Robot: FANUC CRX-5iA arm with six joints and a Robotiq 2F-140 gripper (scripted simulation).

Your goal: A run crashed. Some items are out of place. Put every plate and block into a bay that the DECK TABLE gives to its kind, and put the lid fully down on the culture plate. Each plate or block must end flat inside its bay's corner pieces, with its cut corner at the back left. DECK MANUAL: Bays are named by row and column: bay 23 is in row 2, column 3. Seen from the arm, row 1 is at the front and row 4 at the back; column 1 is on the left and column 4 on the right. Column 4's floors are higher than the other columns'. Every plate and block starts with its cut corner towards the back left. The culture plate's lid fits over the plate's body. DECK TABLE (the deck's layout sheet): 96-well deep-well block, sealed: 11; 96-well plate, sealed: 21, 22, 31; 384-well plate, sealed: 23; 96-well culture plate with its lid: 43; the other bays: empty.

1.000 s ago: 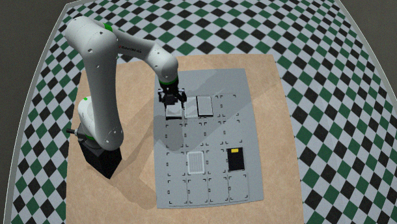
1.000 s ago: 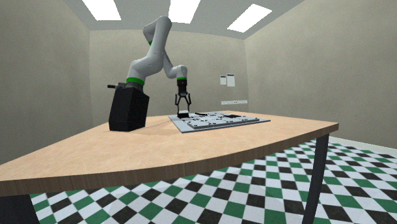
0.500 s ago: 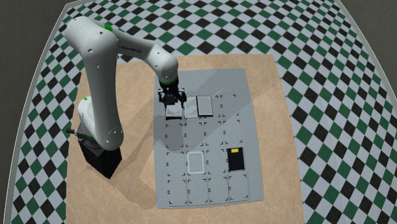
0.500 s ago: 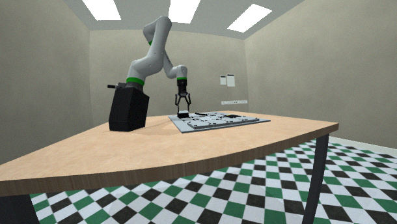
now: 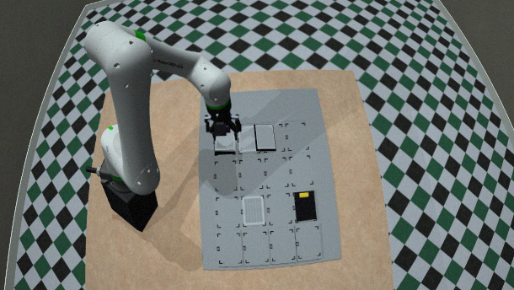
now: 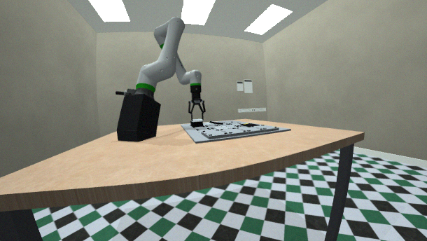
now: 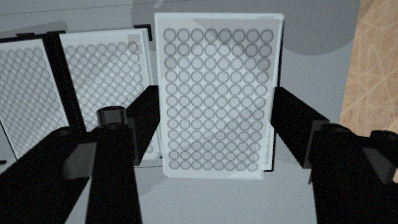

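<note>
Now: the deep-well block 5 cm below my hand and 1 cm behind it. From my hand the other things lie so: bay label 32: 18 cm ahead, 14 cm to the right, 7 cm below; fine-welled plate: 31 cm to the right, 14 cm ahead, 6 cm below; bay label reading 33: 30 cm to the right, 20 cm ahead, 7 cm below.
</note>
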